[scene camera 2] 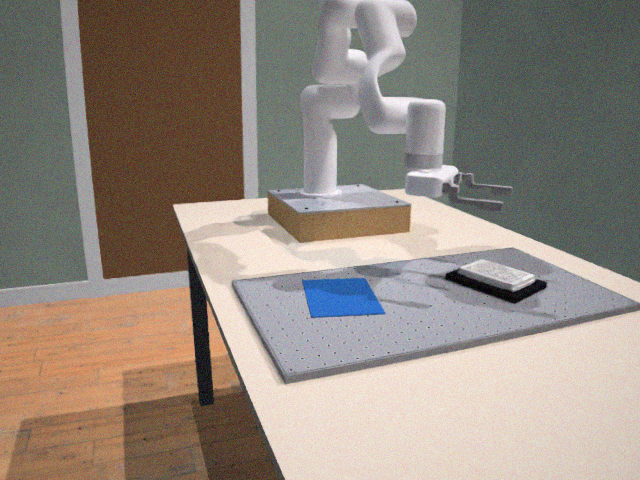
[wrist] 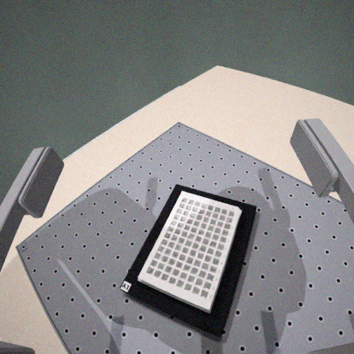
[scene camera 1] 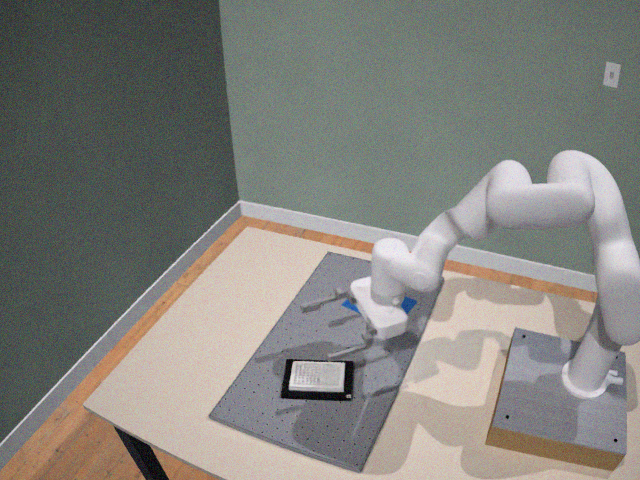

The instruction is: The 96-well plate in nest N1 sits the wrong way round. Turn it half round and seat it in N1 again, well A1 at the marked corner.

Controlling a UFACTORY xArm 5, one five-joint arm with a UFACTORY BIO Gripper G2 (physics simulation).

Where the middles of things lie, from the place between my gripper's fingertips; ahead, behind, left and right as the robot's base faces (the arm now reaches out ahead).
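My gripper is 10 mm to the left of the white 96-well plate (scene camera 1: 305,375) and 150 mm above it. Counted from my hand: black nest (scene camera 1: 306,395), 10 mm to the right and 170 mm below; flat blue square (scene camera 2: 353,296), 60 mm behind, 320 mm to the right and 170 mm below.
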